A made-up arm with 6 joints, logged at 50 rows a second.
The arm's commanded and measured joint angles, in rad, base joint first. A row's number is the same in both.
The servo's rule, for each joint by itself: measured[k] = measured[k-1] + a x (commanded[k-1-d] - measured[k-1]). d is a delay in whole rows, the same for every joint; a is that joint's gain. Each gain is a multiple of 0.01, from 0.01 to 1. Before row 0 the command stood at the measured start. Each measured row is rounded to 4 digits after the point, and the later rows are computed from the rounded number. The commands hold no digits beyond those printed.
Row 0, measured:
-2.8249 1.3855 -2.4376 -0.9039 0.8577 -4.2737
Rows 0 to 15, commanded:
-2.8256 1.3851 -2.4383 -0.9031 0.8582 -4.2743
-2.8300 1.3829 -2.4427 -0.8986 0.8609 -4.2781
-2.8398 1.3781 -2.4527 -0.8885 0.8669 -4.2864
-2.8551 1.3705 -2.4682 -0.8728 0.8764 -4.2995
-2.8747 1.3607 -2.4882 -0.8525 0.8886 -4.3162
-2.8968 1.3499 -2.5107 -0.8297 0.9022 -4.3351
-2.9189 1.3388 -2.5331 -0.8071 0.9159 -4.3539
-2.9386 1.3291 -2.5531 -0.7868 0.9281 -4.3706
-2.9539 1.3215 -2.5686 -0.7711 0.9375 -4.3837
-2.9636 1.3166 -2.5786 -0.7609 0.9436 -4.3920
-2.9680 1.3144 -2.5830 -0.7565 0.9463 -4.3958
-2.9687 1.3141 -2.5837 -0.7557 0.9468 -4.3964
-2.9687 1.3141 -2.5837 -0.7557 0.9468 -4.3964
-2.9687 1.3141 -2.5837 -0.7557 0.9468 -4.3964
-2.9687 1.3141 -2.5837 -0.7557 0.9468 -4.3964
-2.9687 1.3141 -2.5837 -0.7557 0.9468 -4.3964
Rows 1 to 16, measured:
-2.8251 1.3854 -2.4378 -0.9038 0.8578 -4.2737
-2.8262 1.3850 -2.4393 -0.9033 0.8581 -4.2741
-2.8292 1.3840 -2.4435 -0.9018 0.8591 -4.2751
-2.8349 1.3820 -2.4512 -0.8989 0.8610 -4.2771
-2.8437 1.3788 -2.4627 -0.8943 0.8640 -4.2802
-2.8554 1.3745 -2.4776 -0.8878 0.8682 -4.2846
-2.8694 1.3691 -2.4948 -0.8797 0.8734 -4.2901
-2.8846 1.3631 -2.5129 -0.8704 0.8794 -4.2965
-2.8998 1.3569 -2.5302 -0.8605 0.8858 -4.3035
-2.9138 1.3509 -2.5452 -0.8505 0.8922 -4.3106
-2.9257 1.3454 -2.5569 -0.8411 0.8982 -4.3174
-2.9352 1.3407 -2.5652 -0.8326 0.9035 -4.3237
-2.9426 1.3367 -2.5709 -0.8249 0.9083 -4.3295
-2.9483 1.3333 -2.5749 -0.8180 0.9125 -4.3349
-2.9528 1.3304 -2.5776 -0.8118 0.9163 -4.3398
-2.9563 1.3280 -2.5795 -0.8062 0.9197 -4.3443
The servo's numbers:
d 0
a 0.22 0.15 0.31 0.10 0.11 0.08

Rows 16 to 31, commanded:
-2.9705 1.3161 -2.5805 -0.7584 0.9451 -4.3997
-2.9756 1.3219 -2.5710 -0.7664 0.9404 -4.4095
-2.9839 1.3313 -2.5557 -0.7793 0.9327 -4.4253
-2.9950 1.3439 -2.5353 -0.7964 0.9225 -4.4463
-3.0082 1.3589 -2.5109 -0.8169 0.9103 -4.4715
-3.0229 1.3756 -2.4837 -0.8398 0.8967 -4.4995
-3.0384 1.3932 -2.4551 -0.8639 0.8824 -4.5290
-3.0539 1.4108 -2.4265 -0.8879 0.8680 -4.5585
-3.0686 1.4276 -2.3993 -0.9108 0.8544 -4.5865
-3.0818 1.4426 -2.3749 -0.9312 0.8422 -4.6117
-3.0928 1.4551 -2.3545 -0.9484 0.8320 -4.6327
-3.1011 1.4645 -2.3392 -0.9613 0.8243 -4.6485
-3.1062 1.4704 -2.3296 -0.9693 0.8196 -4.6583
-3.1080 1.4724 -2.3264 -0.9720 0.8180 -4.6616
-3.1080 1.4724 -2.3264 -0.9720 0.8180 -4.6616
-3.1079 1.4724 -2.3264 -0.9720 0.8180 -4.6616
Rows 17 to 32, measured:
-2.9594 1.3262 -2.5798 -0.8014 0.9225 -4.3487
-2.9630 1.3256 -2.5771 -0.7979 0.9245 -4.3536
-2.9676 1.3265 -2.5705 -0.7960 0.9254 -4.3593
-2.9736 1.3291 -2.5596 -0.7960 0.9251 -4.3663
-2.9812 1.3336 -2.5445 -0.7981 0.9235 -4.3747
-2.9904 1.3399 -2.5257 -0.8023 0.9206 -4.3847
-3.0010 1.3479 -2.5038 -0.8085 0.9164 -4.3962
-3.0126 1.3573 -2.4798 -0.8164 0.9111 -4.4092
-3.0249 1.3678 -2.4548 -0.8258 0.9049 -4.4234
-3.0374 1.3790 -2.4300 -0.8363 0.8980 -4.4385
-3.0496 1.3904 -2.4066 -0.8475 0.8907 -4.4540
-3.0609 1.4015 -2.3857 -0.8589 0.8834 -4.4696
-3.0709 1.4118 -2.3683 -0.8699 0.8764 -4.4847
-3.0791 1.4209 -2.3553 -0.8801 0.8700 -4.4989
-3.0855 1.4286 -2.3463 -0.8893 0.8643 -4.5119
-3.0904 1.4352 -2.3401 -0.8976 0.8592 -4.5239

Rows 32 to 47, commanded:
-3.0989 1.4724 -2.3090 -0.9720 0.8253 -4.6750
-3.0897 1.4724 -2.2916 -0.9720 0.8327 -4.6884
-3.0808 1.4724 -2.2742 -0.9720 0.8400 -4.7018
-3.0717 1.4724 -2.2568 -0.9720 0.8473 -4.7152
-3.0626 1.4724 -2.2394 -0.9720 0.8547 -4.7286
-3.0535 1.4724 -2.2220 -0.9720 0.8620 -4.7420
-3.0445 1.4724 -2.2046 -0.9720 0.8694 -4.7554
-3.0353 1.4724 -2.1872 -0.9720 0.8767 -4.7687
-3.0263 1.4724 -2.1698 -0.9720 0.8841 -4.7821
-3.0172 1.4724 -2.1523 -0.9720 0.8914 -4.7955
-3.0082 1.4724 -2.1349 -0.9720 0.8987 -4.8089
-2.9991 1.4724 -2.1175 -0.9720 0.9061 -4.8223
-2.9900 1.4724 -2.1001 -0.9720 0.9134 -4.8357
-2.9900 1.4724 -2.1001 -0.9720 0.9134 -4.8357
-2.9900 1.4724 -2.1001 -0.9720 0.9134 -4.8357
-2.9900 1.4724 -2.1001 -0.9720 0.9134 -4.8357
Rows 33 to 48, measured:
-3.0923 1.4408 -2.3305 -0.9050 0.8555 -4.5360
-3.0917 1.4455 -2.3184 -0.9117 0.8530 -4.5482
-3.0893 1.4495 -2.3047 -0.9177 0.8516 -4.5605
-3.0854 1.4529 -2.2899 -0.9231 0.8511 -4.5729
-3.0804 1.4558 -2.2742 -0.9280 0.8515 -4.5854
-3.0745 1.4583 -2.2580 -0.9324 0.8527 -4.5979
-3.0679 1.4604 -2.2414 -0.9364 0.8545 -4.6105
-3.0607 1.4622 -2.2246 -0.9400 0.8569 -4.6232
-3.0531 1.4637 -2.2076 -0.9432 0.8599 -4.6359
-3.0452 1.4650 -2.1905 -0.9461 0.8634 -4.6487
-3.0371 1.4661 -2.1733 -0.9487 0.8673 -4.6615
-3.0287 1.4670 -2.1560 -0.9510 0.8716 -4.6744
-3.0202 1.4678 -2.1387 -0.9531 0.8762 -4.6873
-3.0136 1.4685 -2.1267 -0.9550 0.8803 -4.6992
-3.0084 1.4691 -2.1185 -0.9567 0.8839 -4.7101
-3.0044 1.4696 -2.1128 -0.9582 0.8871 -4.7201

